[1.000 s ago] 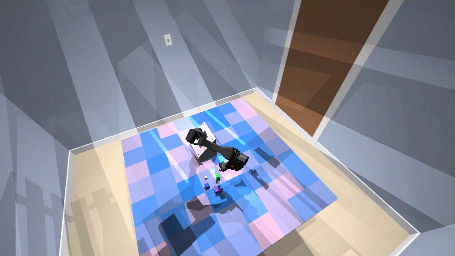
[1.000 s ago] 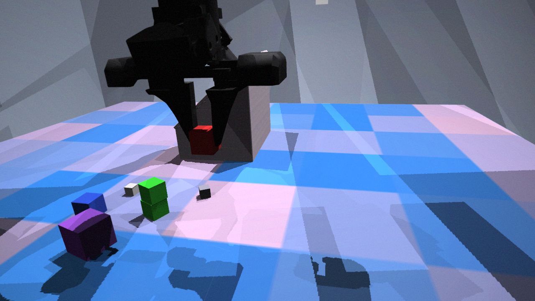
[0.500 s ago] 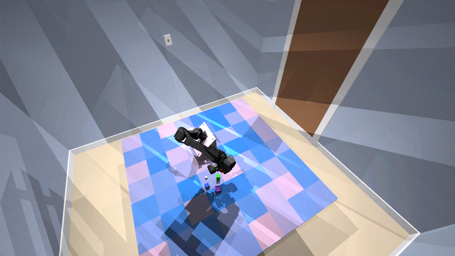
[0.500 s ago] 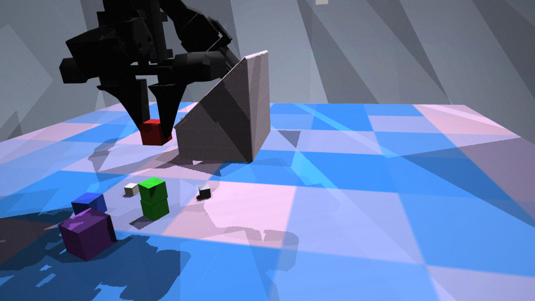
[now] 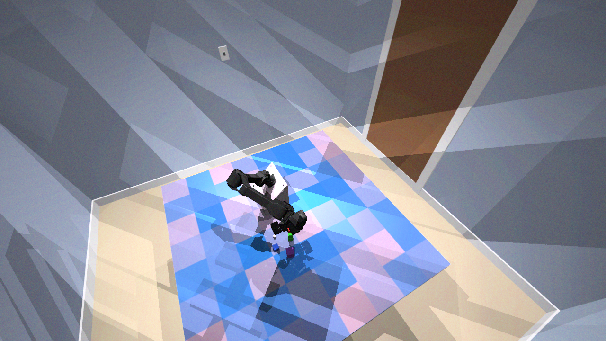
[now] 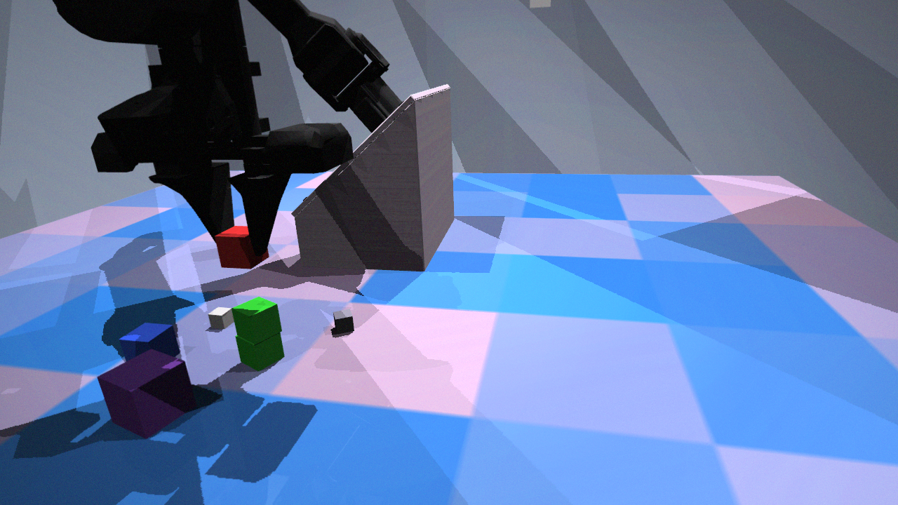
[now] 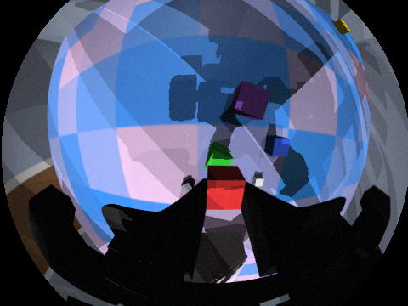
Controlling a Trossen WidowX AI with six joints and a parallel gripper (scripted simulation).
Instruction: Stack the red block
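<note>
My gripper tip is 90 mm above the small dark grey cube, 60 mm past it and 40 mm to the right of it. From my gripper tip the other things lie so: red block: 10 mm above; then purple block: 90 mm ahead, 80 mm below, 40 mm to the right; then small white cube: 90 mm below, 80 mm to the right, 40 mm behind.
</note>
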